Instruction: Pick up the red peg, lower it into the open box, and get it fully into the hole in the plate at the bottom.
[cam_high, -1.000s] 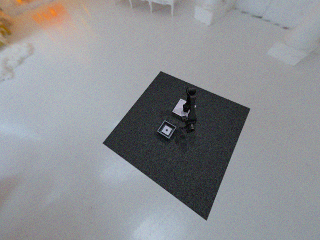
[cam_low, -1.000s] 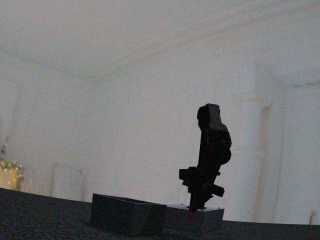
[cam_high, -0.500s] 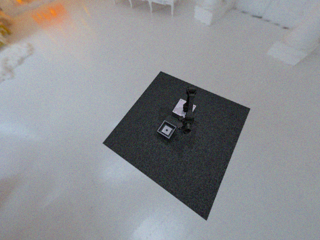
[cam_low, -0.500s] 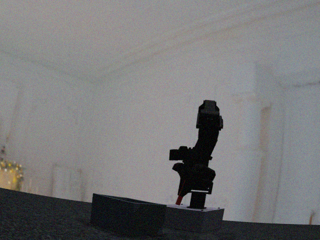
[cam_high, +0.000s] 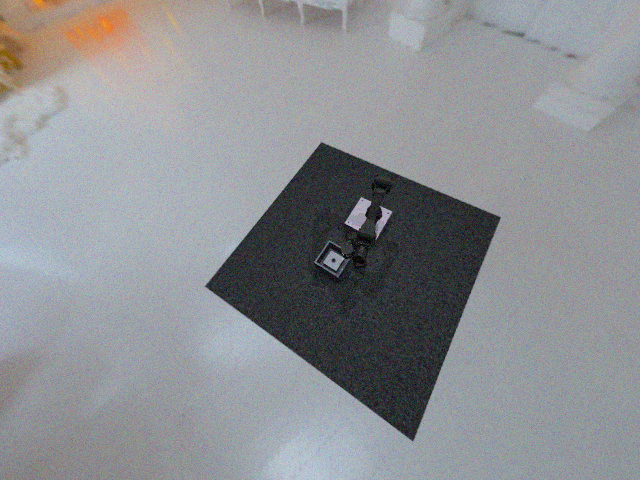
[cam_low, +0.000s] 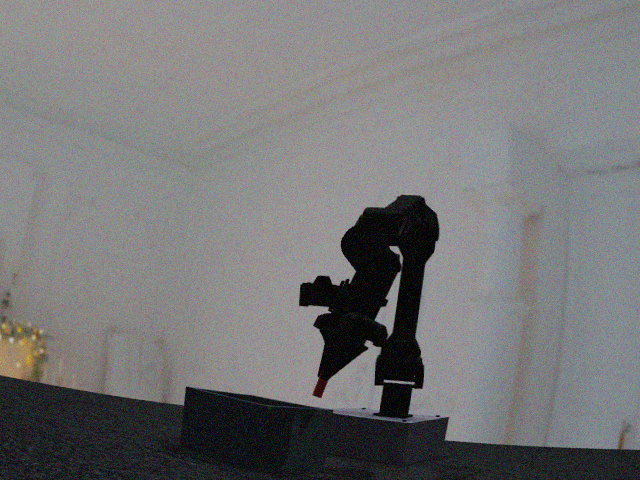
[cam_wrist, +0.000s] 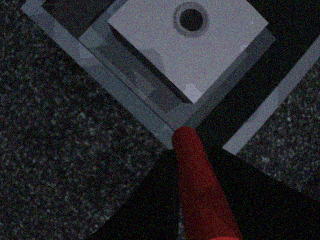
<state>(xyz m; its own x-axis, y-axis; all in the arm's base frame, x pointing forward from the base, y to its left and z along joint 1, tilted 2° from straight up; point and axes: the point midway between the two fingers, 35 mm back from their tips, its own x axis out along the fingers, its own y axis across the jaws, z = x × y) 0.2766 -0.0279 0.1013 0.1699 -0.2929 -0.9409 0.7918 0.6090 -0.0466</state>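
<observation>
Right now my gripper tip is 30 mm short of the plate, 80 mm to the left of it and 100 mm above it. From my gripper tip the other things lie so: box (30 mm ahead, 80 mm to the right, 120 mm below); then red peg (10 mm above).
</observation>
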